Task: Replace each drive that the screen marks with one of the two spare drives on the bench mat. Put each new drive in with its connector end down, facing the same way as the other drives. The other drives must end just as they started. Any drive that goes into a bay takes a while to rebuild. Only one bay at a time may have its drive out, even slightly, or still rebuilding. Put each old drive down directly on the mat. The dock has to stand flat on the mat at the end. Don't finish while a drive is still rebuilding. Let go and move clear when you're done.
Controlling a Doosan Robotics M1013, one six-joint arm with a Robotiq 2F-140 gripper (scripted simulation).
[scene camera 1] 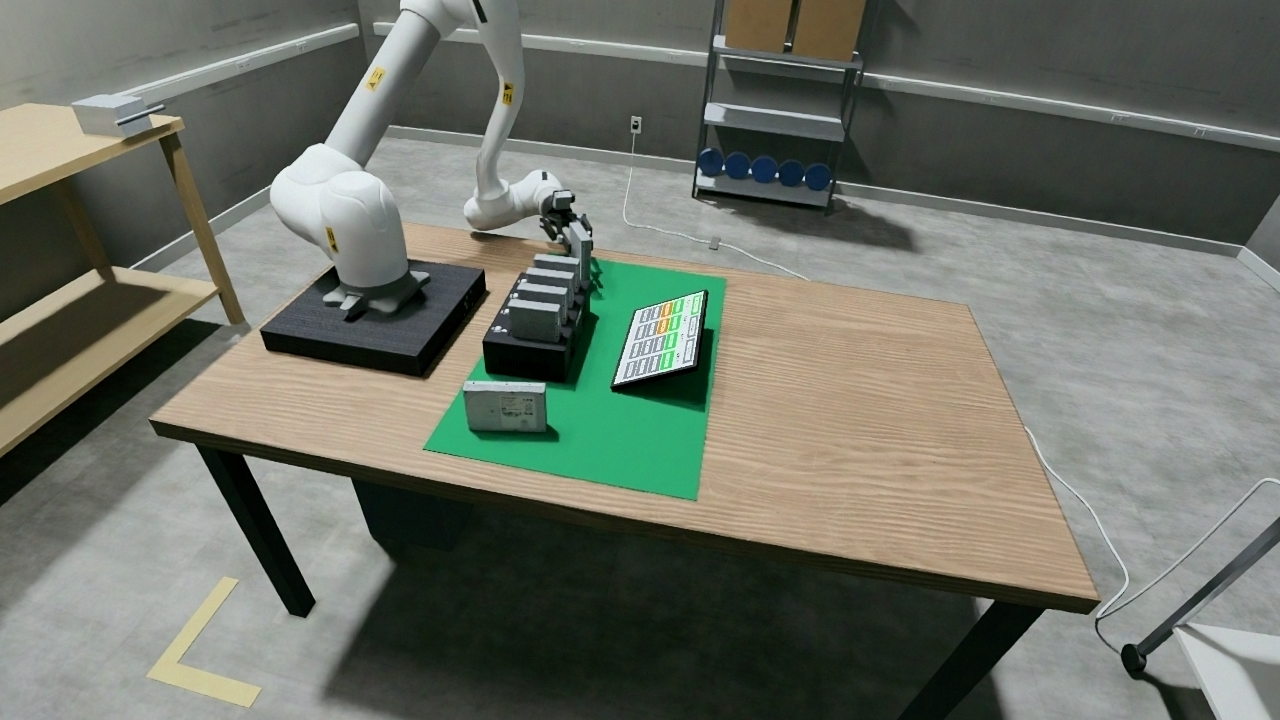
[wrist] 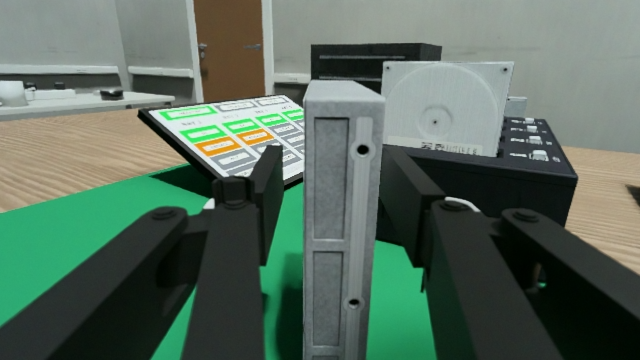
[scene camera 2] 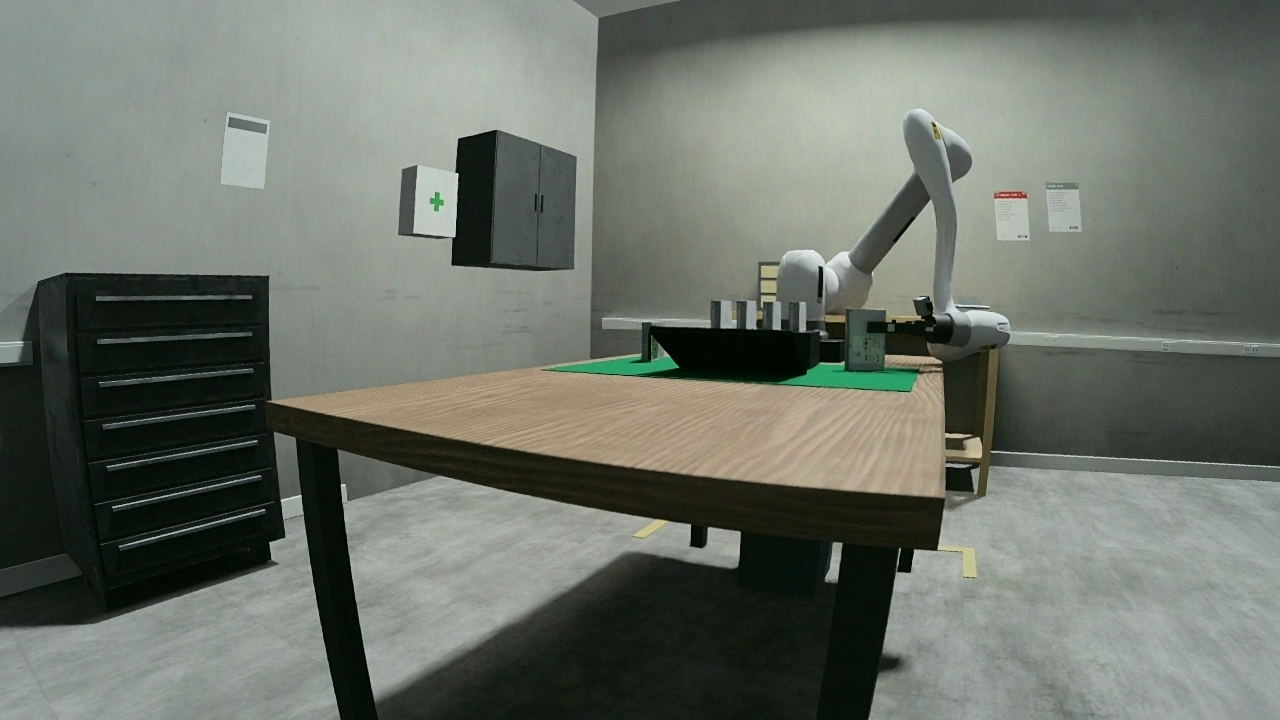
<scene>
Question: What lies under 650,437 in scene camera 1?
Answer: A green mat.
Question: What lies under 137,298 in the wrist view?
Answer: The gripper.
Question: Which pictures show the gripper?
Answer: Scene camera 1, the wrist view and scene camera 2: all of them.
</scene>
